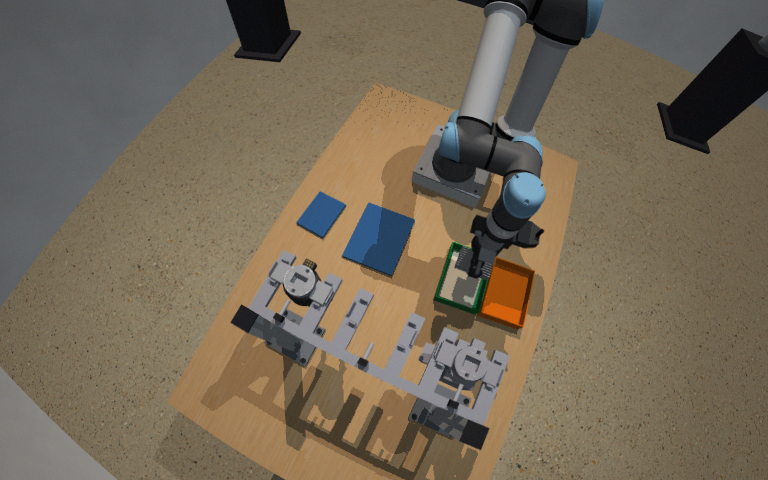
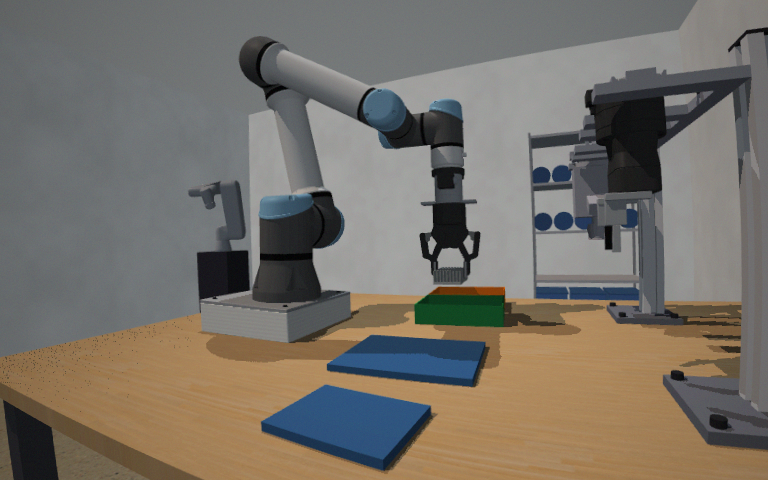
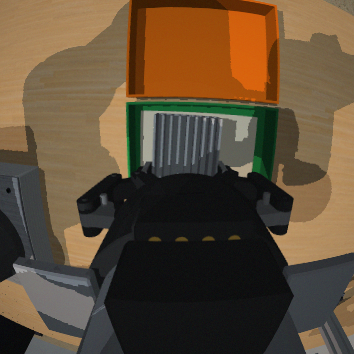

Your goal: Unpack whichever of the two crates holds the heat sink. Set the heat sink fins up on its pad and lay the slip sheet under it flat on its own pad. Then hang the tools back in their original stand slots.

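Places are measured from the arm's base along level axes (x ahead, y left, z up), in millimetres.
Pixels of known places: hand, tool point: [image 2: 448, 196]; arm's base, link origin: [image 1: 453, 164] [image 2: 287, 296].
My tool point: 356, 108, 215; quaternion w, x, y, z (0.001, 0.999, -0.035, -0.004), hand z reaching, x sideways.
For each thing: its top centre in the pictures, then the offset to it from my tool point, as dx, dy, dz. "*": a spot on its surface instead.
- grey heat sink, top centre: [image 3: 184, 171] [image 2: 451, 268] [image 1: 476, 261] -1, +5, -166
- green crate, top centre: [image 3: 204, 99] [image 2: 465, 294] [image 1: 488, 283] +29, +68, -236
- pale slip sheet, top centre: [image 3: 197, 152] [image 1: 463, 278] +19, -3, -274
- larger blue pad, surface spot: [image 2: 407, 356] * -51, -307, -269
- smaller blue pad, surface spot: [image 2: 345, 424] [image 1: 315, 212] * -75, -516, -269
The gripper [image 1: 479, 267] [image 2: 450, 273] [image 3: 185, 169] is shut on the grey heat sink [image 1: 464, 259] [image 2: 450, 276] [image 3: 186, 140] and holds it level, fins up, above the green crate [image 1: 455, 307] [image 2: 459, 314] [image 3: 132, 140]. The pale slip sheet [image 1: 453, 280] [image 3: 240, 150] lies on that crate's floor, partly hidden by the heat sink and gripper. The orange crate [image 1: 528, 294] [image 2: 470, 290] [image 3: 202, 96] stands beside it; its visible floor is bare. A larger blue pad [image 1: 368, 243] [image 2: 407, 356] and a smaller blue pad [image 1: 321, 215] [image 2: 345, 424] lie on the table, nothing on them.
The tool stand [image 1: 390, 382] runs along one side of the table. One tool [image 1: 300, 281] hangs in its left slot and another tool [image 1: 468, 363] in its right slot; the middle slot is empty. The robot base [image 2: 243, 319] stands on the opposite side of the crates.
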